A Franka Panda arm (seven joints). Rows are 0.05 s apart.
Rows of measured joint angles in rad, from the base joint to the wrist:
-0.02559 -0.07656 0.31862 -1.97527 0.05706 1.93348 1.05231
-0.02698 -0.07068 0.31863 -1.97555 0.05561 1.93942 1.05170
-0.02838 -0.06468 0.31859 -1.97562 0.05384 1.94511 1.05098
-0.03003 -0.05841 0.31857 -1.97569 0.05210 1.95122 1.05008
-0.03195 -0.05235 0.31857 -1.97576 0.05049 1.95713 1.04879
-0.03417 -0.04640 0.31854 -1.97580 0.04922 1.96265 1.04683
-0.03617 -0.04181 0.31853 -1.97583 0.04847 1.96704 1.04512
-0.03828 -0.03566 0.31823 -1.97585 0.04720 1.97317 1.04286
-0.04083 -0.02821 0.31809 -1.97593 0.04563 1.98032 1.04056
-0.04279 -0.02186 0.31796 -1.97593 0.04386 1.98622 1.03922
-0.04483 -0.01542 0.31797 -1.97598 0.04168 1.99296 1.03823
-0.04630 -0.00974 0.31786 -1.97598 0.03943 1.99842 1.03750
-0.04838 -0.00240 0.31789 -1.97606 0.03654 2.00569 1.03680
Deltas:
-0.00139 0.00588 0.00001 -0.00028 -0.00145 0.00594 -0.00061
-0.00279 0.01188 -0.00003 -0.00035 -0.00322 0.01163 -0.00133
-0.00444 0.01815 -0.00005 -0.00042 -0.00496 0.01774 -0.00223
-0.00636 0.02421 -0.00005 -0.00049 -0.00657 0.02365 -0.00352
-0.00858 0.03016 -0.00008 -0.00053 -0.00784 0.02917 -0.00548
-0.01058 0.03475 -0.00009 -0.00056 -0.00859 0.03356 -0.00719
-0.01269 0.04090 -0.00039 -0.00058 -0.00986 0.03969 -0.00945
-0.01524 0.04835 -0.00053 -0.00066 -0.01143 0.04684 -0.01175
-0.01720 0.05470 -0.00066 -0.00066 -0.01320 0.05274 -0.01309
-0.01924 0.06114 -0.00065 -0.00071 -0.01538 0.05948 -0.01408
-0.02071 0.06682 -0.00076 -0.00071 -0.01763 0.06494 -0.01481
-0.02279 0.07416 -0.00073 -0.00079 -0.02052 0.07221 -0.01551

